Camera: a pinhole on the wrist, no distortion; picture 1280 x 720 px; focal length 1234.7 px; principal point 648.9 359.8 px. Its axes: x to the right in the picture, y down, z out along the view. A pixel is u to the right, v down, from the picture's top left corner.
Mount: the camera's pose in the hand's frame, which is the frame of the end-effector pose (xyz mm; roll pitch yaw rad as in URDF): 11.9 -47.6 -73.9 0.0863 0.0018 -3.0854
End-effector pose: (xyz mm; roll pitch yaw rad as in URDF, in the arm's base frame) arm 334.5 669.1 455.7 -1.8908 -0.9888 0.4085
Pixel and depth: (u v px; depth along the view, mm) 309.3 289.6 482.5
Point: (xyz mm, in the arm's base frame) 374.4 1095.1 487.5
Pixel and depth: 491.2 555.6 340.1
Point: 266.8 942.6 492.2
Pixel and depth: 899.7 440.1 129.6
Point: 280.0 719.2 457.9
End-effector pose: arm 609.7 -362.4 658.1 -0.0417 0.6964 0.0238
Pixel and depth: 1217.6 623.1 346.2
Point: 680.4 -449.3 967.0
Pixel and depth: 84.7 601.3 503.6
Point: 1080.6 -422.3 839.3
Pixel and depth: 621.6 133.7 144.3
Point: 663.1 -367.0 702.1
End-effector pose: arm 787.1 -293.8 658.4 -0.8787 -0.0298 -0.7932
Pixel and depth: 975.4 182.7 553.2
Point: 972.3 98.3 899.7
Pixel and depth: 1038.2 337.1 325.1
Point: 846.2 -98.0 829.6
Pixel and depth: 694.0 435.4 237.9
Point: 857.0 -222.7 795.7
